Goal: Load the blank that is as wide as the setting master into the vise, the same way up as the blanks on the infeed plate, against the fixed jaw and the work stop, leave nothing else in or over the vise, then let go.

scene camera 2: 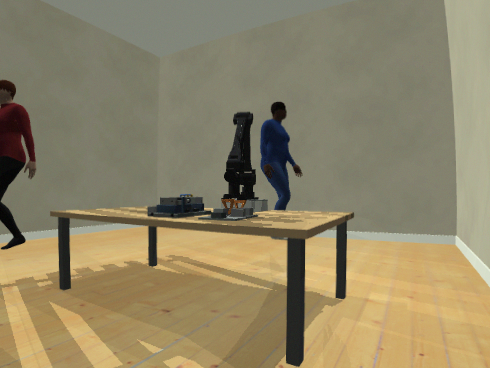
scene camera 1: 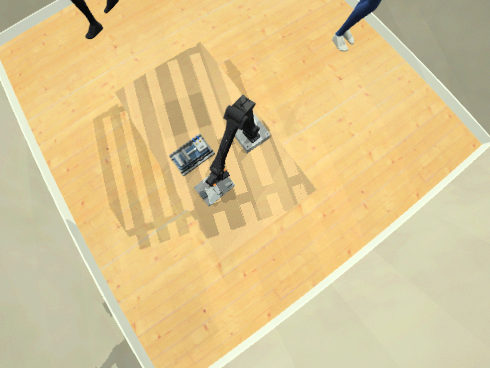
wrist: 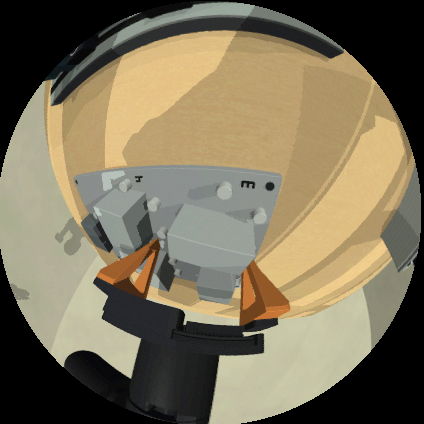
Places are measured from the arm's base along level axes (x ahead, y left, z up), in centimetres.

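Pixels of known places: gripper, fingertip midpoint: (scene camera 1: 220, 179) (wrist: 199, 248); arm's base, origin of the base link: (scene camera 2: 247, 199) (scene camera 1: 251, 134).
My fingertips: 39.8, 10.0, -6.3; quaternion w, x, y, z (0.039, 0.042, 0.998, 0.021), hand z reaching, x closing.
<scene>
For each thing: its middle in the pictures, then the offset to it from my fingertips, as dx, dy, dz.
- infeed plate, body centre: (wrist: 152, 239) (scene camera 2: 229, 216) (scene camera 1: 214, 186) +6.6, +0.8, -0.7
- wide grey blank, body centre: (wrist: 211, 239) -1.6, -3.5, +1.5
- taller grey blank, body centre: (wrist: 125, 223) +7.1, -3.8, +1.5
- dark block, body centre: (wrist: 98, 232) (scene camera 2: 218, 215) +16.9, +0.4, +0.9
- grey vise, body centre: (scene camera 2: 180, 205) (scene camera 1: 191, 153) +4.1, -29.5, +3.8
My gripper (scene camera 1: 218, 179) (scene camera 2: 234, 211) (wrist: 199, 248) is open and empty, low over the infeed plate (scene camera 2: 204, 218) (wrist: 200, 175). Its orange fingers stand apart at either side of a wide grey blank (wrist: 211, 236) in the wrist view, without holding it; contact is unclear. A taller grey blank (wrist: 120, 217) stands left of the left finger, with a dark block (wrist: 96, 232) beside it. Two smaller grey blanks (wrist: 162, 271) (wrist: 216, 285) are partly hidden behind the fingers and the wide blank. The blue and grey vise (scene camera 1: 191, 154) (scene camera 2: 180, 207) stands beside the plate. I cannot tell which block is the setting master.
Short pale pegs (wrist: 224, 190) stand up from the plate among the blanks. The vise's base edge (wrist: 225, 23) crosses the top of the wrist view. The arm's grey base (scene camera 1: 255, 139) (wrist: 404, 235) is on the table (scene camera 2: 260, 229). Two people stand beyond the table.
</scene>
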